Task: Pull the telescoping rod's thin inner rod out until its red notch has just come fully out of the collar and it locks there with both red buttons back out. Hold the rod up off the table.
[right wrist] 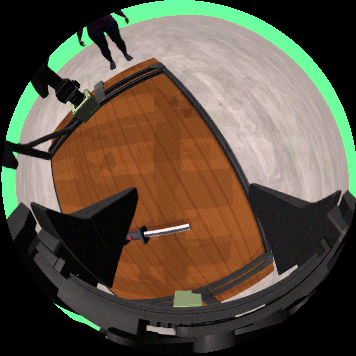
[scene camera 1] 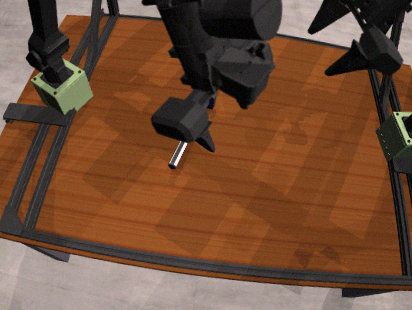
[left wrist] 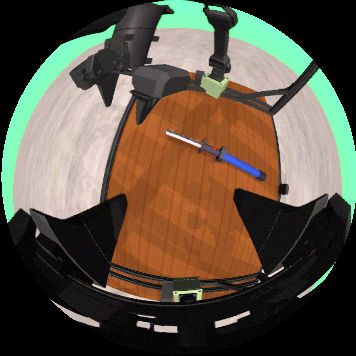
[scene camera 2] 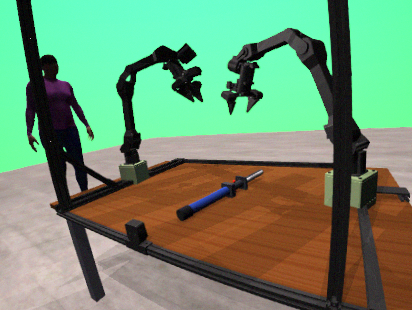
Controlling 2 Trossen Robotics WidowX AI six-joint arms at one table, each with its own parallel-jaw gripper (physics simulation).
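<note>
The telescoping rod lies on the table. Its thick blue tube has a black end cap. Its dark collar shows one red button. The silver inner rod sticks out of the collar; no red notch can be made out on it. My left gripper is open, high above the table. My right gripper is open, high above the rod, and hides much of it in scene camera 1.
The wooden table has a dark metal frame along its edges. Dark upright posts stand at its sides. A small black block sits on the near edge in scene camera 2. A person stands beyond the table.
</note>
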